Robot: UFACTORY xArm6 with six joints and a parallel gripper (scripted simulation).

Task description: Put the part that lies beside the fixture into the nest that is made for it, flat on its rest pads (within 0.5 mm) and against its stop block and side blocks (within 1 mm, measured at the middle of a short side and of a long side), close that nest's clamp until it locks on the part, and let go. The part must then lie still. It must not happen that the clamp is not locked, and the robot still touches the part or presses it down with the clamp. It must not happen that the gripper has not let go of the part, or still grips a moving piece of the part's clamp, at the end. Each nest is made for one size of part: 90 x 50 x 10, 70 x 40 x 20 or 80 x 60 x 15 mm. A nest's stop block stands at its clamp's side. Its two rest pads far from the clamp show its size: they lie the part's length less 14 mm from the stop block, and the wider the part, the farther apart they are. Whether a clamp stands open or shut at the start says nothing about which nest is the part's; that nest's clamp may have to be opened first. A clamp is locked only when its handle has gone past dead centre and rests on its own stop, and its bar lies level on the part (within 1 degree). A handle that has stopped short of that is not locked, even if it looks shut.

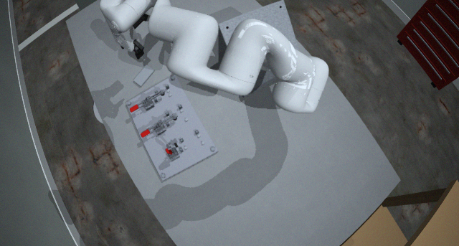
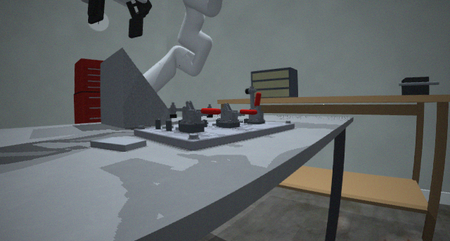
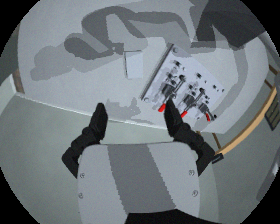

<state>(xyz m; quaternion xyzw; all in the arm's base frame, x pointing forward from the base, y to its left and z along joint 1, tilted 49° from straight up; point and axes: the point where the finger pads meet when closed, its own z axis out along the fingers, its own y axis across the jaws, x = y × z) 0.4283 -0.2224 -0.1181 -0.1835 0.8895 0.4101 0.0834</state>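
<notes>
My hand is 210 mm above the grey part. Round my hand: grey fixture plate 250 mm to the left, 210 mm below, 10 mm ahead.
</notes>
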